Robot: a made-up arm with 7 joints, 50 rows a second.
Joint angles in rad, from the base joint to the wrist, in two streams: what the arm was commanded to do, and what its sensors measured. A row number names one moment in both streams.
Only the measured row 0 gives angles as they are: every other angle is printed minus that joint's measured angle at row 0.
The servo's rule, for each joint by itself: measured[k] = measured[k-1] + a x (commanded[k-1-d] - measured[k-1]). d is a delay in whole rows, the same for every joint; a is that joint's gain. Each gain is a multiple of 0.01, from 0.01 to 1. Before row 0 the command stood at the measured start. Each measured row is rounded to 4 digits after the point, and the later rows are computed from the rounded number. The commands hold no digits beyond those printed.
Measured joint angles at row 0: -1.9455, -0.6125, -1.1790, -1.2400, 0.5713, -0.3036, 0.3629
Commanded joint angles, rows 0 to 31: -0.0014, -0.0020, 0.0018, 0.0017, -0.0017, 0.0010, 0.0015; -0.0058, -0.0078, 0.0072, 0.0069, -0.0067, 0.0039, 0.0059; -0.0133, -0.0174, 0.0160, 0.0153, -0.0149, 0.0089, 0.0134; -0.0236, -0.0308, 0.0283, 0.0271, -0.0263, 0.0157, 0.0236; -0.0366, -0.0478, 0.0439, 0.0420, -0.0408, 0.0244, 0.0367; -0.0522, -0.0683, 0.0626, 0.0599, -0.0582, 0.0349, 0.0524; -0.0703, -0.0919, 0.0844, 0.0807, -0.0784, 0.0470, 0.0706; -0.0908, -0.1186, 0.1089, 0.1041, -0.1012, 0.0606, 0.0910; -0.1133, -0.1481, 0.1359, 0.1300, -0.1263, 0.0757, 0.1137; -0.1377, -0.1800, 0.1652, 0.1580, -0.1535, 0.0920, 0.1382; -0.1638, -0.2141, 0.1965, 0.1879, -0.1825, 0.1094, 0.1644; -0.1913, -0.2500, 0.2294, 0.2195, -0.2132, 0.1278, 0.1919; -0.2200, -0.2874, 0.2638, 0.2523, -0.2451, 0.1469, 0.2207; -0.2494, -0.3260, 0.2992, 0.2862, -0.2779, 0.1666, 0.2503; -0.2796, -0.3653, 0.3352, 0.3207, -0.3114, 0.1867, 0.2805; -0.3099, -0.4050, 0.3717, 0.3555, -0.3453, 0.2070, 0.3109; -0.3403, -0.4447, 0.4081, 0.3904, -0.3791, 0.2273, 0.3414; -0.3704, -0.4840, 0.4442, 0.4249, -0.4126, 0.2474, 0.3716; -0.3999, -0.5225, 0.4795, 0.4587, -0.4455, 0.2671, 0.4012; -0.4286, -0.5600, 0.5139, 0.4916, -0.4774, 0.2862, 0.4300; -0.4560, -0.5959, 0.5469, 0.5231, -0.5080, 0.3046, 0.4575; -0.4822, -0.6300, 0.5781, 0.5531, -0.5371, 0.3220, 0.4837; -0.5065, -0.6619, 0.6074, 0.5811, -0.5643, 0.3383, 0.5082; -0.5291, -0.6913, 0.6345, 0.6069, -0.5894, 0.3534, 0.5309; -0.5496, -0.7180, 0.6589, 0.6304, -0.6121, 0.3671, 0.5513; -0.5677, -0.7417, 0.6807, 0.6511, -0.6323, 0.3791, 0.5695; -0.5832, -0.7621, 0.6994, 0.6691, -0.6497, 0.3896, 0.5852; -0.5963, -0.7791, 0.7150, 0.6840, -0.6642, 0.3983, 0.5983; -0.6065, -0.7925, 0.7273, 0.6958, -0.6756, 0.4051, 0.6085; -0.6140, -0.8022, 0.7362, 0.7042, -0.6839, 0.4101, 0.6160; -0.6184, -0.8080, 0.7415, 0.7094, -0.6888, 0.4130, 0.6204; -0.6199, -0.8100, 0.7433, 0.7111, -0.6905, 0.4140, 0.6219
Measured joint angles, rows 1 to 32: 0.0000, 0.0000, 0.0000, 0.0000, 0.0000, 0.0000, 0.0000; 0.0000, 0.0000, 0.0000, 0.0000, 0.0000, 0.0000, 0.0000; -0.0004, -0.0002, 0.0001, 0.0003, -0.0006, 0.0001, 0.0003; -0.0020, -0.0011, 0.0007, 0.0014, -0.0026, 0.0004, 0.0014; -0.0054, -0.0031, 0.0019, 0.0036, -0.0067, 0.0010, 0.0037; -0.0109, -0.0064, 0.0040, 0.0074, -0.0132, 0.0020, 0.0075; -0.0186, -0.0114, 0.0072, 0.0129, -0.0223, 0.0036, 0.0130; -0.0287, -0.0182, 0.0116, 0.0204, -0.0341, 0.0058, 0.0205; -0.0412, -0.0270, 0.0174, 0.0300, -0.0487, 0.0087, 0.0300; -0.0561, -0.0380, 0.0247, 0.0419, -0.0660, 0.0123, 0.0416; -0.0733, -0.0512, 0.0336, 0.0560, -0.0859, 0.0167, 0.0553; -0.0926, -0.0667, 0.0441, 0.0723, -0.1082, 0.0220, 0.0711; -0.1140, -0.0844, 0.0563, 0.0908, -0.1327, 0.0281, 0.0888; -0.1372, -0.1043, 0.0701, 0.1114, -0.1593, 0.0351, 0.1084; -0.1620, -0.1263, 0.0856, 0.1339, -0.1876, 0.0429, 0.1297; -0.1882, -0.1503, 0.1027, 0.1583, -0.2174, 0.0516, 0.1526; -0.2156, -0.1761, 0.1213, 0.1843, -0.2484, 0.0611, 0.1769; -0.2439, -0.2036, 0.1413, 0.2117, -0.2804, 0.0713, 0.2024; -0.2728, -0.2325, 0.1626, 0.2403, -0.3130, 0.0822, 0.2288; -0.3021, -0.2627, 0.1851, 0.2698, -0.3459, 0.0938, 0.2559; -0.3314, -0.2939, 0.2087, 0.3000, -0.3788, 0.1059, 0.2835; -0.3606, -0.3258, 0.2331, 0.3307, -0.4113, 0.1185, 0.3113; -0.3892, -0.3582, 0.2582, 0.3615, -0.4432, 0.1315, 0.3391; -0.4171, -0.3908, 0.2838, 0.3922, -0.4742, 0.1448, 0.3666; -0.4439, -0.4233, 0.3097, 0.4224, -0.5039, 0.1583, 0.3935; -0.4695, -0.4555, 0.3357, 0.4519, -0.5321, 0.1720, 0.4196; -0.4935, -0.4870, 0.3616, 0.4805, -0.5585, 0.1857, 0.4446; -0.5158, -0.5176, 0.3871, 0.5078, -0.5829, 0.1992, 0.4683; -0.5360, -0.5469, 0.4121, 0.5336, -0.6049, 0.2125, 0.4905; -0.5541, -0.5748, 0.4363, 0.5577, -0.6245, 0.2255, 0.5110; -0.5698, -0.6009, 0.4596, 0.5798, -0.6414, 0.2381, 0.5295; -0.5831, -0.6251, 0.4817, 0.5997, -0.6554, 0.2501, 0.5459
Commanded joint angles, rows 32 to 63: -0.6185, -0.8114, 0.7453, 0.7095, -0.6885, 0.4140, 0.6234; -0.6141, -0.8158, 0.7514, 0.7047, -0.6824, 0.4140, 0.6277; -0.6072, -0.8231, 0.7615, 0.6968, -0.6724, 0.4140, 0.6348; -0.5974, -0.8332, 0.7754, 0.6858, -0.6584, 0.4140, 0.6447; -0.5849, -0.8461, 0.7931, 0.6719, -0.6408, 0.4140, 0.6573; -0.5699, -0.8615, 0.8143, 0.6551, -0.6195, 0.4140, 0.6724; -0.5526, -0.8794, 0.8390, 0.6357, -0.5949, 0.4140, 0.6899; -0.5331, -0.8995, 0.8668, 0.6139, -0.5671, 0.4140, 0.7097; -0.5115, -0.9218, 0.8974, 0.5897, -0.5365, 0.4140, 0.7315; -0.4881, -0.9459, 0.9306, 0.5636, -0.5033, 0.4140, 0.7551; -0.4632, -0.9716, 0.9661, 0.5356, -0.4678, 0.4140, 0.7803; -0.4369, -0.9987, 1.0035, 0.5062, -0.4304, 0.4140, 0.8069; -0.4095, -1.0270, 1.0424, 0.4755, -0.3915, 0.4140, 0.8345; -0.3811, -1.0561, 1.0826, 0.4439, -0.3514, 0.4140, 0.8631; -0.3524, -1.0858, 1.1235, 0.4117, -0.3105, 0.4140, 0.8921; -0.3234, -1.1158, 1.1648, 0.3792, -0.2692, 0.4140, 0.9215; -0.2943, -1.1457, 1.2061, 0.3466, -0.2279, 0.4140, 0.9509; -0.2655, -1.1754, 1.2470, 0.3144, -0.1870, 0.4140, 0.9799; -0.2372, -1.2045, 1.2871, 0.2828, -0.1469, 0.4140, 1.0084; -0.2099, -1.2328, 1.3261, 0.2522, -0.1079, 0.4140, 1.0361; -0.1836, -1.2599, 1.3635, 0.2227, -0.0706, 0.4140, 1.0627; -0.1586, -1.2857, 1.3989, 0.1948, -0.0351, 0.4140, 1.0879; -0.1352, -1.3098, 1.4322, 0.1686, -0.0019, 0.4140, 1.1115; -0.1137, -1.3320, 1.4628, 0.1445, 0.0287, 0.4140, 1.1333; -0.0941, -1.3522, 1.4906, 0.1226, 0.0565, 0.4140, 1.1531; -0.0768, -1.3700, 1.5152, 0.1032, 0.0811, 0.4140, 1.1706; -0.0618, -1.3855, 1.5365, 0.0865, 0.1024, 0.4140, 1.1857; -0.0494, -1.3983, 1.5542, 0.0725, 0.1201, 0.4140, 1.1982; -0.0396, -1.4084, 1.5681, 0.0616, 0.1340, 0.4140, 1.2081; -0.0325, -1.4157, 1.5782, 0.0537, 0.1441, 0.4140, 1.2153; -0.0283, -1.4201, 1.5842, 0.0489, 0.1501, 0.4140, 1.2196; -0.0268, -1.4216, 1.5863, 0.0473, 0.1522, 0.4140, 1.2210
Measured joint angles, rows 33 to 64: -0.5937, -0.6470, 0.5025, 0.6173, -0.6664, 0.2615, 0.5601; -0.6016, -0.6666, 0.5218, 0.6323, -0.6744, 0.2722, 0.5718; -0.6067, -0.6840, 0.5397, 0.6447, -0.6791, 0.2821, 0.5816; -0.6089, -0.6998, 0.5566, 0.6543, -0.6802, 0.2913, 0.5904; -0.6084, -0.7146, 0.5730, 0.6611, -0.6776, 0.2999, 0.5988; -0.6051, -0.7288, 0.5892, 0.6651, -0.6713, 0.3079, 0.6075; -0.5990, -0.7429, 0.6055, 0.6662, -0.6612, 0.3153, 0.6170; -0.5903, -0.7571, 0.6222, 0.6644, -0.6474, 0.3222, 0.6275; -0.5790, -0.7718, 0.6395, 0.6598, -0.6301, 0.3286, 0.6394; -0.5652, -0.7871, 0.6577, 0.6525, -0.6093, 0.3346, 0.6528; -0.5491, -0.8033, 0.6769, 0.6425, -0.5853, 0.3402, 0.6678; -0.5308, -0.8204, 0.6972, 0.6299, -0.5582, 0.3454, 0.6844; -0.5105, -0.8385, 0.7187, 0.6148, -0.5284, 0.3502, 0.7026; -0.4884, -0.8577, 0.7415, 0.5974, -0.4961, 0.3547, 0.7224; -0.4647, -0.8780, 0.7656, 0.5779, -0.4616, 0.3589, 0.7437; -0.4396, -0.8994, 0.7910, 0.5565, -0.4252, 0.3628, 0.7664; -0.4134, -0.9218, 0.8176, 0.5333, -0.3873, 0.3664, 0.7903; -0.3864, -0.9451, 0.8454, 0.5086, -0.3483, 0.3697, 0.8152; -0.3588, -0.9692, 0.8743, 0.4827, -0.3086, 0.3728, 0.8410; -0.3308, -0.9939, 0.9041, 0.4558, -0.2685, 0.3757, 0.8674; -0.3027, -1.0192, 0.9347, 0.4281, -0.2284, 0.3784, 0.8942; -0.2749, -1.0448, 0.9660, 0.4000, -0.1886, 0.3809, 0.9212; -0.2475, -1.0706, 0.9978, 0.3716, -0.1497, 0.3832, 0.9481; -0.2208, -1.0964, 1.0299, 0.3433, -0.1119, 0.3854, 0.9747; -0.1951, -1.1220, 1.0621, 0.3153, -0.0756, 0.3874, 1.0007; -0.1707, -1.1472, 1.0942, 0.2880, -0.0412, 0.3893, 1.0259; -0.1477, -1.1718, 1.1259, 0.2615, -0.0090, 0.3910, 1.0501; -0.1264, -1.1956, 1.1570, 0.2362, 0.0207, 0.3926, 1.0730; -0.1070, -1.2184, 1.1874, 0.2122, 0.0477, 0.3941, 1.0944; -0.0897, -1.2400, 1.2167, 0.1898, 0.0716, 0.3955, 1.1141; -0.0747, -1.2602, 1.2448, 0.1693, 0.0922, 0.3968, 1.1320; -0.0620, -1.2789, 1.2715, 0.1508, 0.1093, 0.3980, 1.1478
